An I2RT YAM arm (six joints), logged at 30 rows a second.
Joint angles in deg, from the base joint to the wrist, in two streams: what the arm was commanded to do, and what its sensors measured. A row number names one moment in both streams.
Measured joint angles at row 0:
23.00, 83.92, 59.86, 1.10, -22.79, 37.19
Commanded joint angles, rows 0 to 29:
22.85, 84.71, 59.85, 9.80, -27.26, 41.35
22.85, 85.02, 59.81, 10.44, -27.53, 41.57
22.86, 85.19, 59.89, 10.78, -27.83, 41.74
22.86, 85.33, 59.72, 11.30, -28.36, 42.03
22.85, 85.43, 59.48, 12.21, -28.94, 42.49
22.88, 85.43, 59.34, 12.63, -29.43, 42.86
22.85, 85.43, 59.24, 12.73, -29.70, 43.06
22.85, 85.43, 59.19, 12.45, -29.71, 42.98
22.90, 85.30, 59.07, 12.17, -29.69, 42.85
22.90, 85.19, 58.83, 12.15, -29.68, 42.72
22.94, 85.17, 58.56, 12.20, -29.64, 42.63
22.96, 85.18, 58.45, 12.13, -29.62, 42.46
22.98, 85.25, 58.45, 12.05, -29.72, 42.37
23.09, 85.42, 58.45, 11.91, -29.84, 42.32
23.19, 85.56, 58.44, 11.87, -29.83, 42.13
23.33, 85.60, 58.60, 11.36, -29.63, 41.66
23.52, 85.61, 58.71, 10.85, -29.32, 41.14
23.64, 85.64, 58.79, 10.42, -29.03, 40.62
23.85, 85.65, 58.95, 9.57, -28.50, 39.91
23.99, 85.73, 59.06, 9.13, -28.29, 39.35
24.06, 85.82, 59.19, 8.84, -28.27, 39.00
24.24, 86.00, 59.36, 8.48, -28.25, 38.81
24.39, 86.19, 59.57, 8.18, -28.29, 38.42
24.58, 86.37, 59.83, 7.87, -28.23, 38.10
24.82, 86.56, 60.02, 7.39, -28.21, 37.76
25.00, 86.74, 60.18, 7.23, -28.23, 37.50
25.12, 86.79, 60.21, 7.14, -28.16, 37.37
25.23, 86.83, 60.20, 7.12, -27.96, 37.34
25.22, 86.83, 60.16, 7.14, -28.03, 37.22
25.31, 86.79, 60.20, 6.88, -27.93, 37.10
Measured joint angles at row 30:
24.88, 86.26, 58.78, 7.70, -28.40, 38.63
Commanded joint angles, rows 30 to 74:
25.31, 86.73, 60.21, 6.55, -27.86, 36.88
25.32, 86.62, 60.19, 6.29, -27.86, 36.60
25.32, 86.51, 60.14, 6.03, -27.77, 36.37
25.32, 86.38, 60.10, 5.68, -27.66, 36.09
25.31, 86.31, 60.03, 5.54, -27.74, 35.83
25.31, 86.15, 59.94, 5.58, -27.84, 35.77
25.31, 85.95, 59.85, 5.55, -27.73, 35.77
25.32, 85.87, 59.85, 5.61, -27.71, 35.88
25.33, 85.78, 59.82, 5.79, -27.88, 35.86
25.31, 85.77, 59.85, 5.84, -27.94, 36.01
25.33, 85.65, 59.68, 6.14, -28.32, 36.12
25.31, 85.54, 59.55, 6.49, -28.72, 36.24
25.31, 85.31, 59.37, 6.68, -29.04, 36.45
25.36, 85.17, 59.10, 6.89, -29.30, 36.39
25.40, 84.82, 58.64, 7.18, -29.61, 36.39
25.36, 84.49, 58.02, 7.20, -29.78, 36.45
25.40, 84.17, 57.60, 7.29, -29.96, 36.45
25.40, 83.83, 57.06, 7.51, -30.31, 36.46
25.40, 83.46, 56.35, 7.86, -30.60, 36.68
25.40, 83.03, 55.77, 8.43, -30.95, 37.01
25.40, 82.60, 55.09, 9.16, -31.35, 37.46
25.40, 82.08, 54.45, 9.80, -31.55, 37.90
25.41, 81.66, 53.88, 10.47, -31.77, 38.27
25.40, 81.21, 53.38, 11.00, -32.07, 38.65
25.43, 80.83, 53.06, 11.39, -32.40, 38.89
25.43, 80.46, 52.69, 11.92, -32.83, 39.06
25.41, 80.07, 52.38, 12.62, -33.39, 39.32
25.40, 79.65, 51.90, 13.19, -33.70, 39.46
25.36, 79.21, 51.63, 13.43, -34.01, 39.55
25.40, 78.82, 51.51, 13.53, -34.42, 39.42
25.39, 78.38, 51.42, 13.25, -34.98, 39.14
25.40, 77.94, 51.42, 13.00, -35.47, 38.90
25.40, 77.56, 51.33, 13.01, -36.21, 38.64
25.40, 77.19, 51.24, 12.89, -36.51, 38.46
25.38, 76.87, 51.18, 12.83, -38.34, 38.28
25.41, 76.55, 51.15, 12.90, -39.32, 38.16
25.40, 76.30, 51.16, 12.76, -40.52, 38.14
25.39, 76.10, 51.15, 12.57, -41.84, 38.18
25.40, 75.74, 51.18, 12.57, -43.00, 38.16
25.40, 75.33, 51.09, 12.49, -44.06, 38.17
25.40, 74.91, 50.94, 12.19, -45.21, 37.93
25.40, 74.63, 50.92, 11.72, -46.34, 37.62
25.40, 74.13, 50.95, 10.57, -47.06, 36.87
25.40, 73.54, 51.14, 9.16, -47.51, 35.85
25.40, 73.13, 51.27, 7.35, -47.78, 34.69
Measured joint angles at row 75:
22.96, 76.23, 52.01, 14.76, -32.62, 36.27
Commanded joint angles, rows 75 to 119:
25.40, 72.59, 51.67, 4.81, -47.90, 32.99
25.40, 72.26, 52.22, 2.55, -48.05, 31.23
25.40, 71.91, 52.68, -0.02, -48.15, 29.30
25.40, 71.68, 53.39, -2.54, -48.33, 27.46
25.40, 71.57, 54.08, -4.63, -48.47, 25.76
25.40, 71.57, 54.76, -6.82, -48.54, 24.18
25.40, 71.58, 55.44, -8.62, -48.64, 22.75
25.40, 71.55, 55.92, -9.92, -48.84, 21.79
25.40, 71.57, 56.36, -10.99, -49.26, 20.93
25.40, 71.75, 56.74, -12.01, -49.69, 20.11
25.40, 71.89, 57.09, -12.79, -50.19, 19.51
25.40, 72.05, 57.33, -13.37, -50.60, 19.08
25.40, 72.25, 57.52, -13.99, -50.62, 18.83
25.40, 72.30, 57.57, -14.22, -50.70, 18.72
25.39, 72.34, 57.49, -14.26, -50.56, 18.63
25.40, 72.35, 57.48, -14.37, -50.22, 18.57
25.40, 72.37, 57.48, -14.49, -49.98, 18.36
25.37, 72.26, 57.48, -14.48, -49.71, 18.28
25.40, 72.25, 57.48, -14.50, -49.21, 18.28
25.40, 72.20, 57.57, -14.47, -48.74, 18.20
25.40, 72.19, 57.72, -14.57, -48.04, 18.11
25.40, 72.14, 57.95, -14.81, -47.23, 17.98
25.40, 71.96, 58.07, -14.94, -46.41, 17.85
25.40, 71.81, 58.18, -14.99, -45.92, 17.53
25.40, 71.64, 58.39, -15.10, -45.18, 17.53
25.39, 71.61, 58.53, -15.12, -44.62, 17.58
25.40, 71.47, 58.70, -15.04, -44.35, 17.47
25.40, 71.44, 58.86, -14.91, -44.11, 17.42
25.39, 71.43, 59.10, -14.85, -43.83, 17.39
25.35, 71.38, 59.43, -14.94, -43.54, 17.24
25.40, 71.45, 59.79, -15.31, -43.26, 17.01
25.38, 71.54, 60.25, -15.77, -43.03, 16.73
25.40, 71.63, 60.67, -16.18, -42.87, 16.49
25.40, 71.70, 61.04, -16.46, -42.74, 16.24
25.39, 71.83, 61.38, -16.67, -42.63, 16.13
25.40, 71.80, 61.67, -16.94, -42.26, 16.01
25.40, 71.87, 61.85, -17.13, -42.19, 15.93
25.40, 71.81, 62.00, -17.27, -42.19, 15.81
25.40, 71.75, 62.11, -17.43, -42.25, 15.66
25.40, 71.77, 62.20, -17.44, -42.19, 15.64
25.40, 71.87, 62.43, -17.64, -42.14, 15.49
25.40, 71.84, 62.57, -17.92, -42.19, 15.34
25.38, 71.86, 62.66, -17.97, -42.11, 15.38
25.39, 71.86, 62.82, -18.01, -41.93, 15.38
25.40, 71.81, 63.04, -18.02, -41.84, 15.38
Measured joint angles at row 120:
23.40, 72.10, 62.11, -11.62, -36.29, 16.21
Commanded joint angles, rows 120 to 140:
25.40, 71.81, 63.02, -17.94, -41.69, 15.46
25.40, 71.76, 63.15, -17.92, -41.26, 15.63
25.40, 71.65, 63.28, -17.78, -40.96, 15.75
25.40, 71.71, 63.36, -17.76, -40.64, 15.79
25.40, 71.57, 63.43, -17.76, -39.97, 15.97
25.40, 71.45, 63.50, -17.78, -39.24, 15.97
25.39, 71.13, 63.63, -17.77, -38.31, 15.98
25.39, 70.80, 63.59, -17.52, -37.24, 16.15
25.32, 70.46, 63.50, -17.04, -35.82, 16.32
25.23, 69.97, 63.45, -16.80, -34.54, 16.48
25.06, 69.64, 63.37, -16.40, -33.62, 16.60
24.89, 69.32, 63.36, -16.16, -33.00, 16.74
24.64, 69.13, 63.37, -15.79, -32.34, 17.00
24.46, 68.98, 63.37, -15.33, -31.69, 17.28
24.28, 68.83, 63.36, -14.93, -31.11, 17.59
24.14, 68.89, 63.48, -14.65, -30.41, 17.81
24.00, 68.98, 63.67, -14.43, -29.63, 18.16
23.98, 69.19, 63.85, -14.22, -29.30, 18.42
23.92, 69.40, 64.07, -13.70, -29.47, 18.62
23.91, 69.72, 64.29, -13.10, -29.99, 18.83
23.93, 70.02, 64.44, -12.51, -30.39, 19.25
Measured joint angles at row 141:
24.36, 69.63, 62.28, -14.50, -31.07, 18.24
